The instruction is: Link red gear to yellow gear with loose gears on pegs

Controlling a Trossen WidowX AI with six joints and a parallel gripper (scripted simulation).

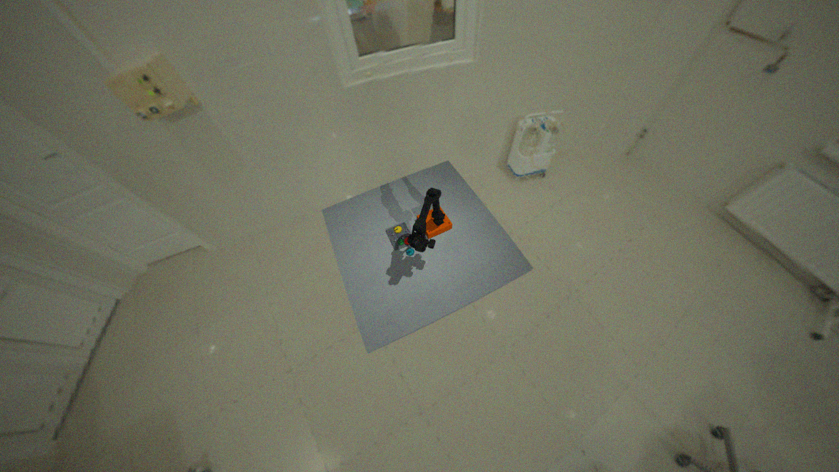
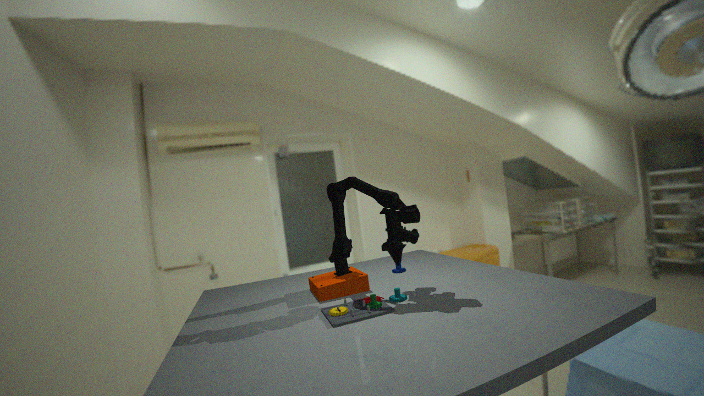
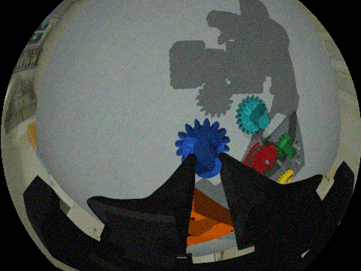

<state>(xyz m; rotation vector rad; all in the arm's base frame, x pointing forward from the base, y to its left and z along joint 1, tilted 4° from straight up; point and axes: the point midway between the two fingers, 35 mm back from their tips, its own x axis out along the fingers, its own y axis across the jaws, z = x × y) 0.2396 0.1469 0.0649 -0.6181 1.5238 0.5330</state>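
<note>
Now: the green gear 9 cm ahead of my gripper tip, 17 cm to the right of it and 8 cm below it. Round my gripper tip: teal gear (7 cm ahead, 6 cm to the right, 9 cm below); red arrow (2 cm ahead, 12 cm to the right, 10 cm below); blue gear (1 cm below).
</note>
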